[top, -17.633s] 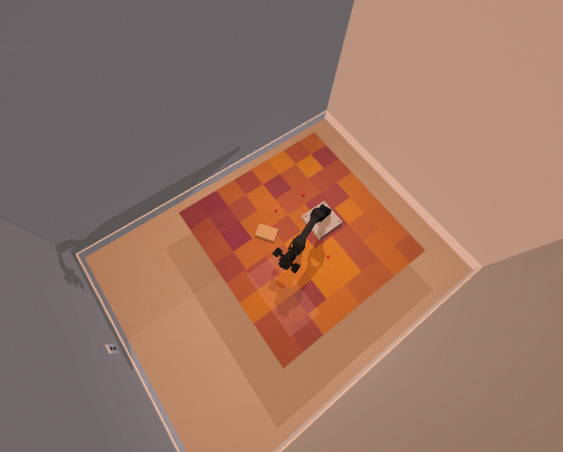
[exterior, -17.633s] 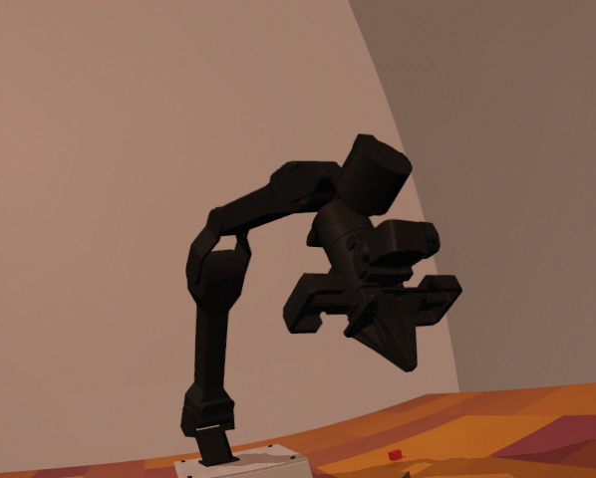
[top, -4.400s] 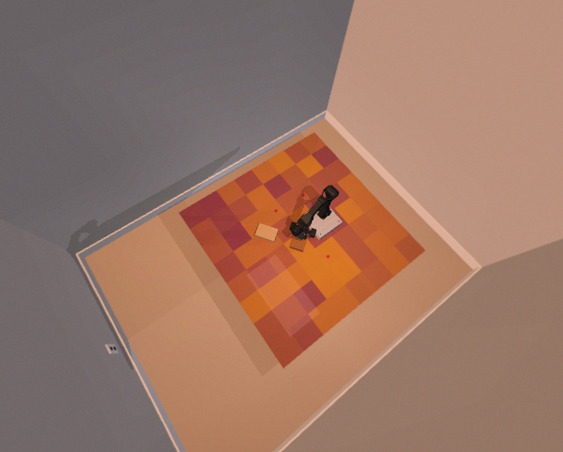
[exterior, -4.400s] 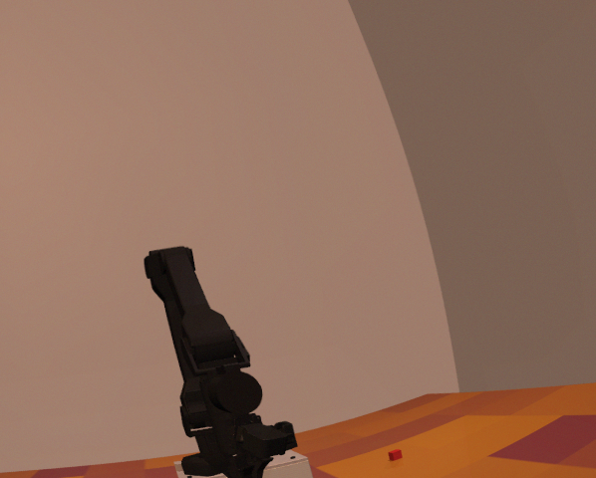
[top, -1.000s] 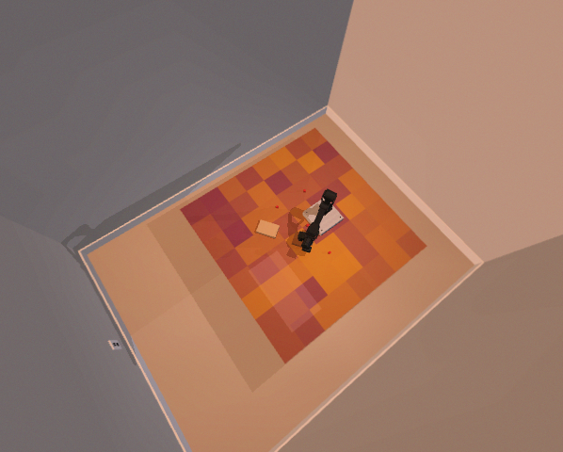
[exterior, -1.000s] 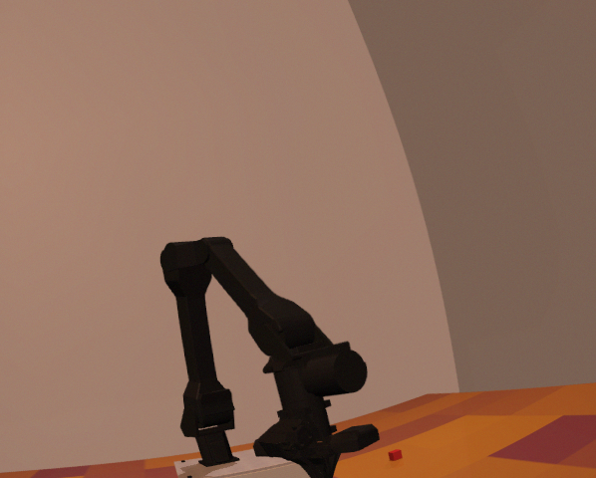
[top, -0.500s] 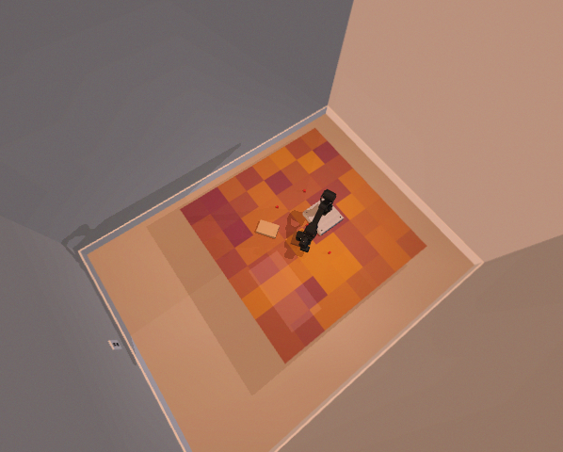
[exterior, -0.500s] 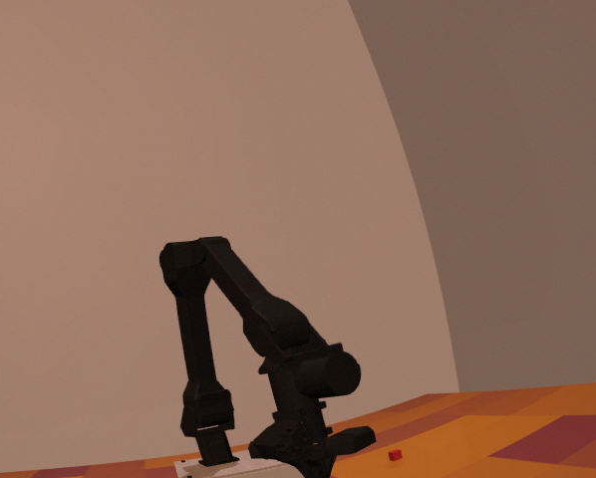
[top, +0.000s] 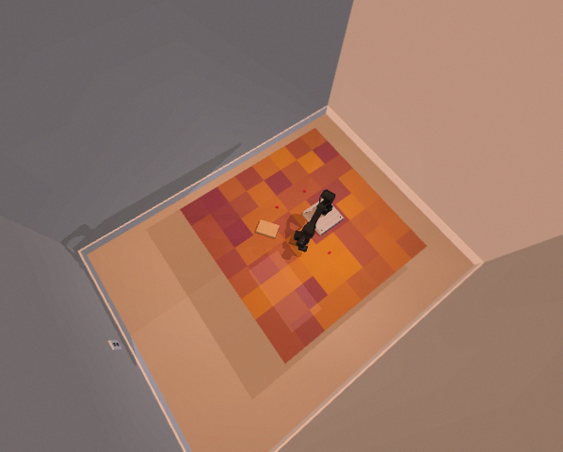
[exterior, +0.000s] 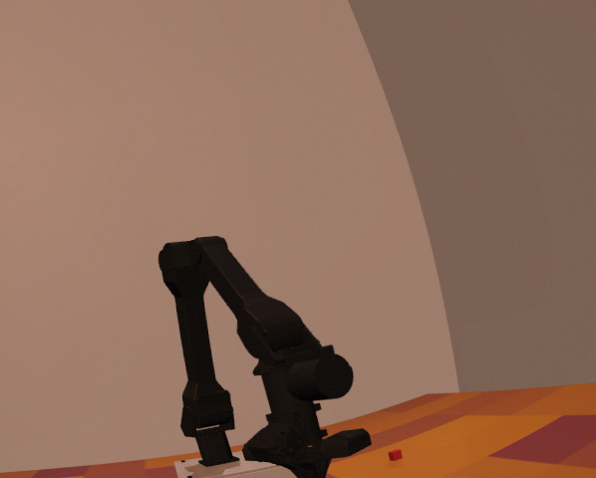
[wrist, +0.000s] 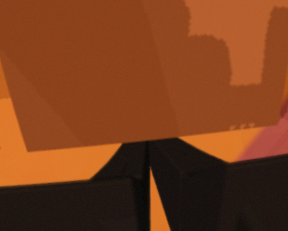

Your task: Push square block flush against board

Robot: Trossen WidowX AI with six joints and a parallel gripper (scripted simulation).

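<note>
The square block is 2 cm ahead of my gripper tip, 5 cm to the right of it and 1 cm above it. From my gripper tip the other things lie so: tan board 12 cm ahead, 26 cm to the right, 1 cm above.
</note>
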